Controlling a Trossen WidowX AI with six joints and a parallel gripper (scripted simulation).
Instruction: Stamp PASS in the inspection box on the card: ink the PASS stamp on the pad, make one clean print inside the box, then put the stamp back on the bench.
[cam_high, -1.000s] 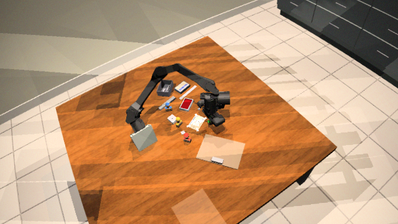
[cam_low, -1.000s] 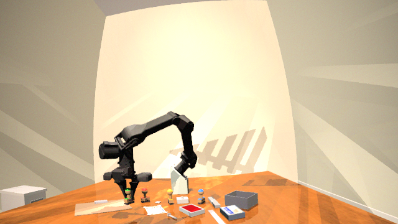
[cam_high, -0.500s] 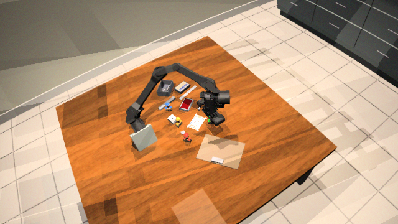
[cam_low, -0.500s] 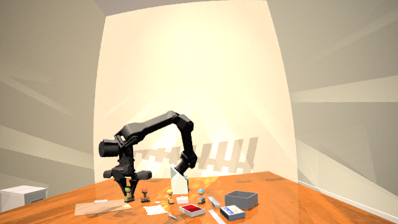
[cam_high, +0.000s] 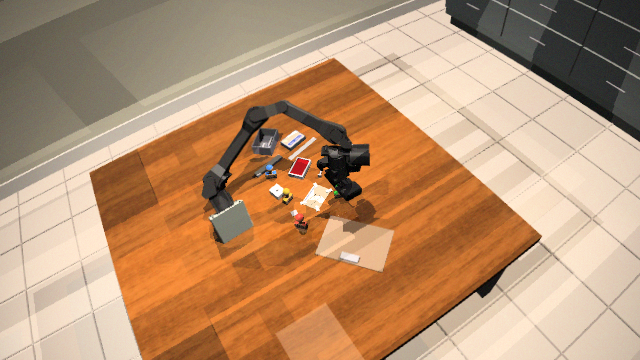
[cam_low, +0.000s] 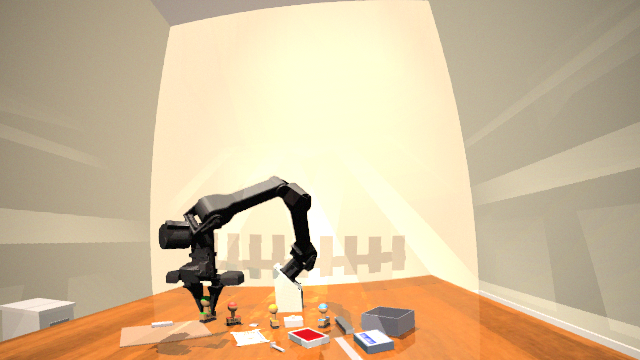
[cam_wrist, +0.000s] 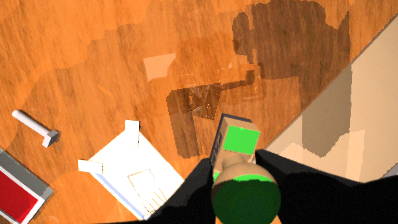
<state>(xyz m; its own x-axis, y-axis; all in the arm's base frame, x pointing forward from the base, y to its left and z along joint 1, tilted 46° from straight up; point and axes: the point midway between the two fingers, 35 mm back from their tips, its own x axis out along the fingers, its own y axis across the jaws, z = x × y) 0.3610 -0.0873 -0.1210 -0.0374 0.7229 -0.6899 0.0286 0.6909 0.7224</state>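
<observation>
My gripper tip is now 23 cm to the right of the red ink pad, 7 cm above it and 3 cm past it. The rest, counted from my gripper tip: red-knobbed stamp 16 cm behind, 6 cm below, 1 cm to the left; then white card 8 cm to the left, 8 cm below, 5 cm behind; then green-knobbed stamp right at my gripper tip.
</observation>
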